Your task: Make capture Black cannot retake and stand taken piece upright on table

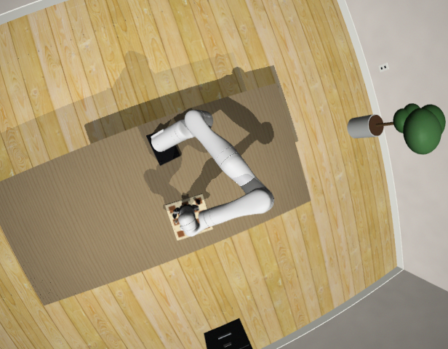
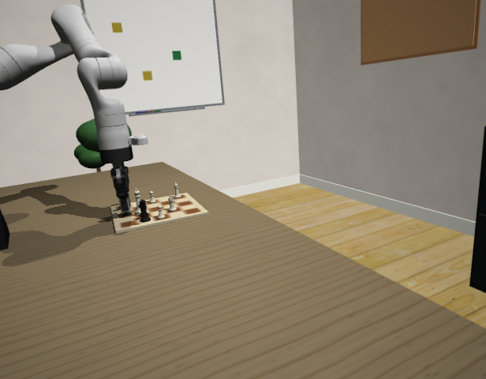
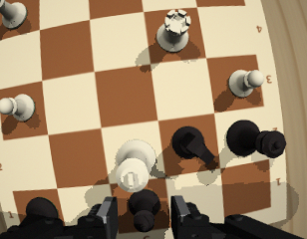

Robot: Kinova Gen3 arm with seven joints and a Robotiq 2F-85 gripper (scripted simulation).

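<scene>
Right now my hand is 1 cm above the black pawn. From my hand the other things lie so: tall black piece 7 cm to the left, 1 cm ahead; then tall white piece 3 cm ahead; then chessboard 7 cm ahead, 4 cm below, 1 cm to the right.
</scene>
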